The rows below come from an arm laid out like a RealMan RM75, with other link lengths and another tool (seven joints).
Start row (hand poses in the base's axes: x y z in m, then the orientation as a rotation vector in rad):
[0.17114, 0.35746, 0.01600, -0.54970, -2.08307, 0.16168]
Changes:
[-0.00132, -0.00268, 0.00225, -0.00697, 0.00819, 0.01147]
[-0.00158, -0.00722, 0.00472, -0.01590, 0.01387, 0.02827]
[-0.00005, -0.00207, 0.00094, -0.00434, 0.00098, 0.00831]
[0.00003, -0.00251, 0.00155, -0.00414, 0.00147, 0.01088]
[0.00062, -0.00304, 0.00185, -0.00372, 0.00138, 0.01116]
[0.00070, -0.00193, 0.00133, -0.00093, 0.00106, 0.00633]
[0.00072, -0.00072, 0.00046, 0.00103, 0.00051, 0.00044]
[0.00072, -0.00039, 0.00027, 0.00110, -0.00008, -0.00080]
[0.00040, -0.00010, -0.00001, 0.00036, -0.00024, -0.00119]
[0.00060, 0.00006, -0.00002, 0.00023, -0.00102, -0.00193]
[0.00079, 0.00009, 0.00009, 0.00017, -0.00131, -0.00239]
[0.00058, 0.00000, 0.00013, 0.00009, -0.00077, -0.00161]
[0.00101, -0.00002, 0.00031, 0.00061, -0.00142, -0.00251]
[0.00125, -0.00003, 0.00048, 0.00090, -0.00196, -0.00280]
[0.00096, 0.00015, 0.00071, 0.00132, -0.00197, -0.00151]
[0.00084, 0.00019, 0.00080, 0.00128, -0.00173, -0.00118]
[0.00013, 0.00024, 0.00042, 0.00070, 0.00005, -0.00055]
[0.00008, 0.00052, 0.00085, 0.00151, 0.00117, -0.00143]
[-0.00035, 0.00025, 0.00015, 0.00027, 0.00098, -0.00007]
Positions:
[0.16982, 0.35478, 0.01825, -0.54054, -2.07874, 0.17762]
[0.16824, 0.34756, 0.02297, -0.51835, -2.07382, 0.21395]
[0.16819, 0.34549, 0.02391, -0.51224, -2.07530, 0.22358]
[0.16822, 0.34298, 0.02546, -0.50326, -2.07702, 0.23461]
[0.16884, 0.33994, 0.02731, -0.49374, -2.07887, 0.24534]
[0.16954, 0.33801, 0.02864, -0.48756, -2.07966, 0.25024]
[0.17026, 0.33729, 0.02910, -0.48638, -2.07933, 0.24952]
[0.17098, 0.33690, 0.02937, -0.48656, -2.07921, 0.24788]
[0.17138, 0.33680, 0.02936, -0.48762, -2.07911, 0.24676]
[0.17198, 0.33686, 0.02934, -0.48969, -2.07955, 0.24518]
[0.17277, 0.33695, 0.02943, -0.49233, -2.08013, 0.24334]
[0.17335, 0.33695, 0.02956, -0.49410, -2.08041, 0.24215]
[0.17436, 0.33693, 0.02987, -0.49662, -2.08107, 0.23975]
[0.17561, 0.33690, 0.03035, -0.49938, -2.08218, 0.23677]
[0.17657, 0.33705, 0.03106, -0.50056, -2.08368, 0.23409]
[0.17741, 0.33724, 0.03186, -0.50137, -2.08504, 0.23170]
[0.17754, 0.33748, 0.03228, -0.50151, -2.08484, 0.23065]
[0.17762, 0.33800, 0.03313, -0.50183, -2.08331, 0.22847]
[0.17727, 0.33825, 0.03328, -0.50153, -2.08234, 0.22835]

